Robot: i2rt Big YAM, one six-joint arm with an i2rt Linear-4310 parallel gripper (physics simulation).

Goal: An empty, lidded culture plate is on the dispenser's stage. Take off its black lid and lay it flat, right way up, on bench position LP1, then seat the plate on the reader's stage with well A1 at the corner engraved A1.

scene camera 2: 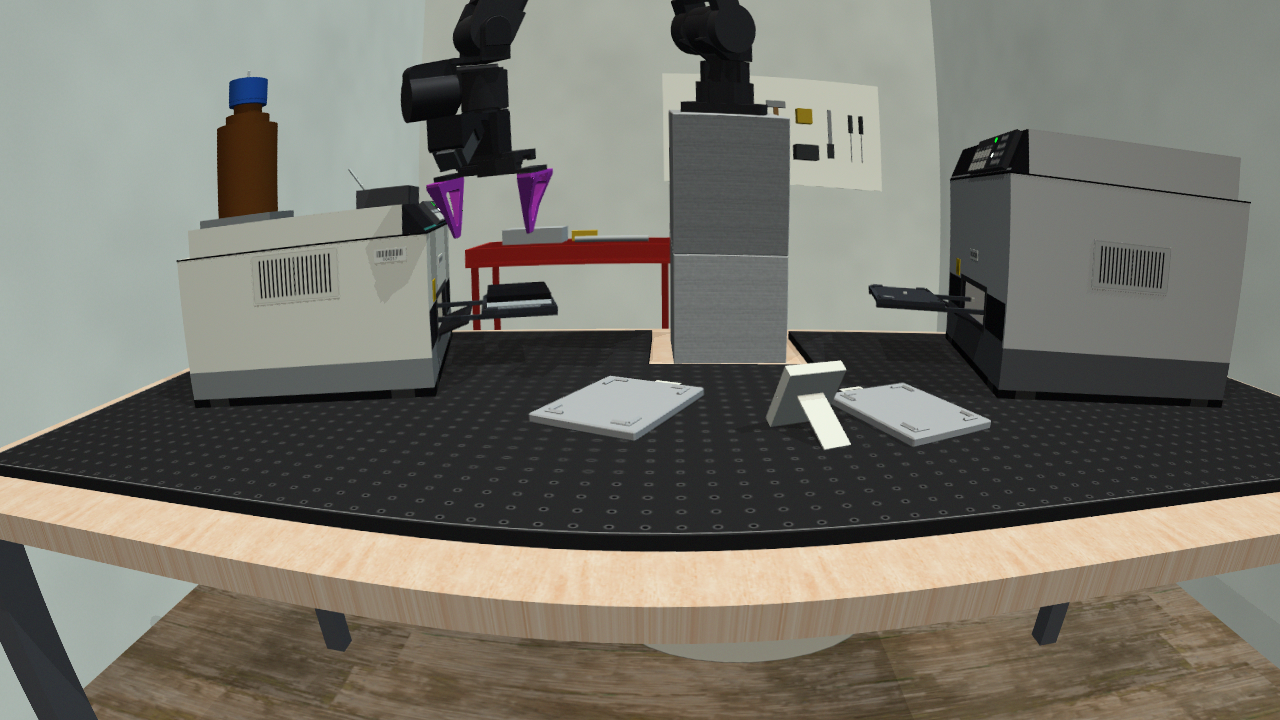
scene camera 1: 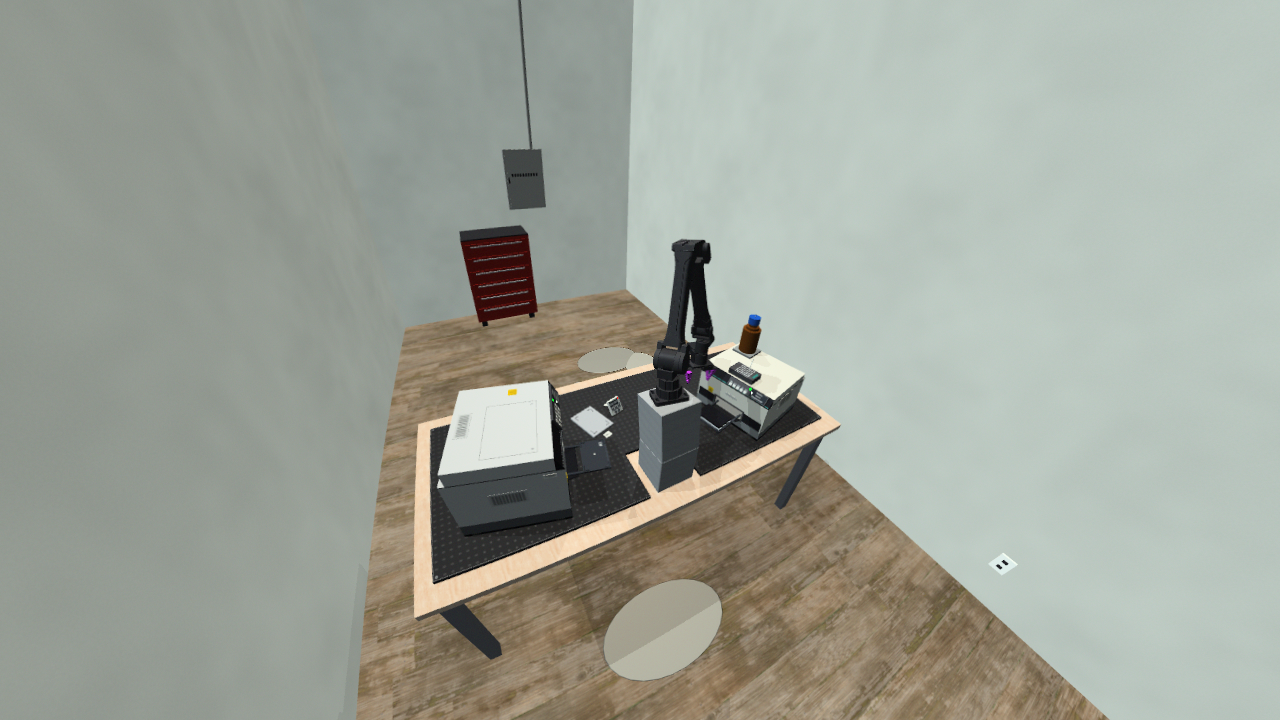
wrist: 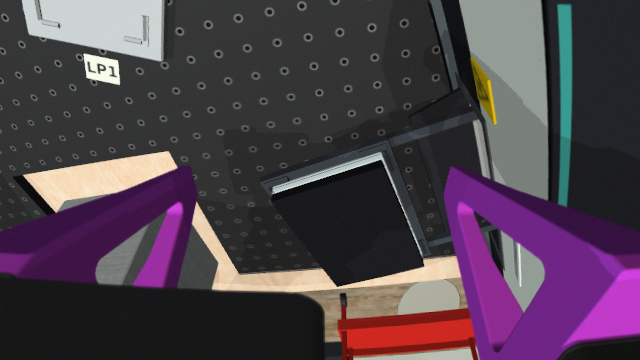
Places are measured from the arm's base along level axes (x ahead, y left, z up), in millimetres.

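Pixels of known places: gripper, fingertip midpoint: (scene camera 2: 492,235) (scene camera 1: 697,381) (wrist: 320,180); arm's base, origin of the base link: (scene camera 2: 725,112) (scene camera 1: 668,397).
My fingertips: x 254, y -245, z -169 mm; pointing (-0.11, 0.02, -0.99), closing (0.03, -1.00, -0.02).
Observation:
For each thing: its top centre in the pictures, then the offset to it from my fingertips. "spot": a spot on its surface instead.
- black lid, middle of its top: (wrist: 356,238) (scene camera 2: 517,288) (scene camera 1: 713,415) 138 mm back, 31 mm right, 84 mm down
- culture plate, middle of its top: (wrist: 355,236) (scene camera 2: 517,290) 138 mm back, 31 mm right, 86 mm down
- dispenser's stage, surface spot: (wrist: 320,166) (scene camera 2: 520,307) spot: 78 mm back, 0 mm left, 101 mm down
- LP1, middle of its top: (scene camera 2: 620,397) 62 mm ahead, 171 mm left, 167 mm down
- reader's stage, middle of its top: (scene camera 2: 927,293) (scene camera 1: 584,455) 231 mm back, 544 mm left, 81 mm down
- brown bottle, middle of its top: (scene camera 2: 249,70) (scene camera 1: 756,313) 122 mm ahead, 317 mm right, 254 mm up
- grey reader, middle of its top: (scene camera 2: 1079,151) (scene camera 1: 502,420) 229 mm back, 797 mm left, 152 mm up
- small propped display, surface spot: (scene camera 2: 796,394) spot: 102 mm ahead, 353 mm left, 142 mm down
- pad, surface spot: (scene camera 2: 917,413) spot: 58 mm ahead, 488 mm left, 170 mm down
The black lid (scene camera 2: 517,291) (wrist: 350,220) covers the culture plate (scene camera 2: 519,305) (wrist: 330,173), whose pale edge shows along two sides in the wrist view. The plate lies flat on the dispenser's stage (scene camera 2: 538,312) (wrist: 320,166). My gripper (scene camera 1: 699,377) (scene camera 2: 493,232) (wrist: 320,180) is open and empty, fingers pointing down, above the stage and apart from the lid. The left finger in scene camera 2 is close to the dispenser's front. LP1 (scene camera 2: 617,407) (wrist: 100,22) is a light pad with corner brackets. The reader's stage (scene camera 1: 588,454) (scene camera 2: 904,302) sticks out. Well A1 and the engraving are unreadable.
The white dispenser (scene camera 1: 760,394) (scene camera 2: 304,313) carries a brown bottle (scene camera 1: 750,337) (scene camera 2: 247,170) and a keypad. The grey reader (scene camera 1: 501,429) (scene camera 2: 1109,286) stands opposite. The arm's grey pedestal (scene camera 1: 668,443) (scene camera 2: 729,223) stands between. A small propped display (scene camera 2: 796,394) stands beside another pad (scene camera 2: 917,413).

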